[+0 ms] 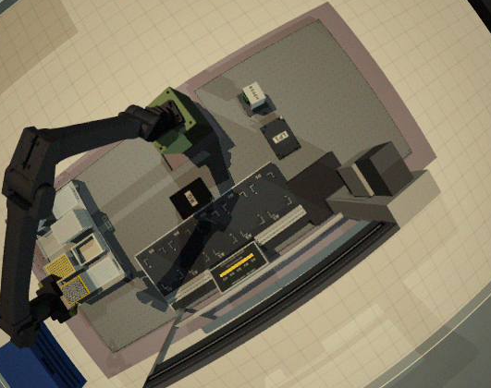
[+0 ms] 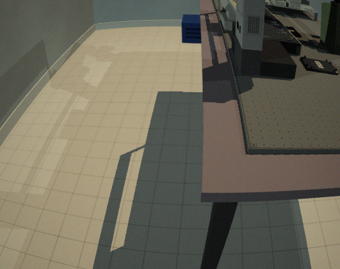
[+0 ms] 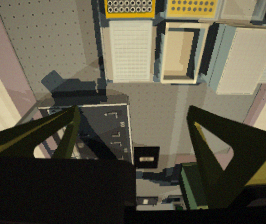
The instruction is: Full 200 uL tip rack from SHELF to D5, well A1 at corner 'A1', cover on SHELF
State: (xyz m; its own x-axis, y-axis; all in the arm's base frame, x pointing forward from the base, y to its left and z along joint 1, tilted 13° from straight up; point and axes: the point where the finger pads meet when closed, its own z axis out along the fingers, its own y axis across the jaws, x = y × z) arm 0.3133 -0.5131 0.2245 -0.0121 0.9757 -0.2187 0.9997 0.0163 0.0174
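Right now my hand is 210 mm above the yellow tip rack and 110 mm to the left of it. From my hand the other things lie so: shelf: 260 mm below, 160 mm behind, 60 mm to the right; pale sealed block: 210 mm behind, 190 mm below, 10 mm to the left; tan reservoir: 250 mm below, 100 mm behind, 10 mm to the left.
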